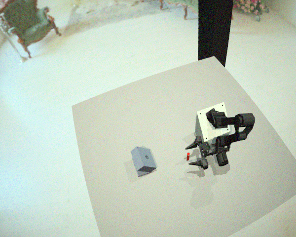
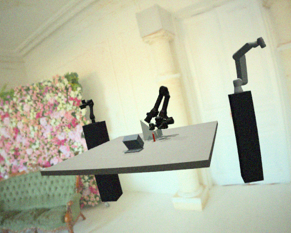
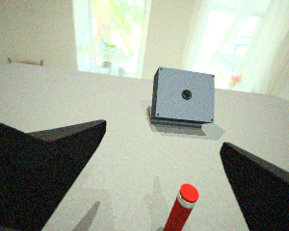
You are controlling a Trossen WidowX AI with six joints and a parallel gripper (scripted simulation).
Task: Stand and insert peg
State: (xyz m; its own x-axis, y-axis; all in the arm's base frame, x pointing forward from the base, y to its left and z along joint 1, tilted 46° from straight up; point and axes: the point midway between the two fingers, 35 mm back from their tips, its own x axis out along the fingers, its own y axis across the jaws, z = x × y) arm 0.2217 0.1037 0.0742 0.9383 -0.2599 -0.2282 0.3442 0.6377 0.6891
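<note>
Now: gripper tip 6 cm above the red peg, 2 cm to the left of it and 2 cm past it. Also, from my gripper tip: grey sloped panel: 21 cm ahead, 13 cm to the right, 5 cm below.
</note>
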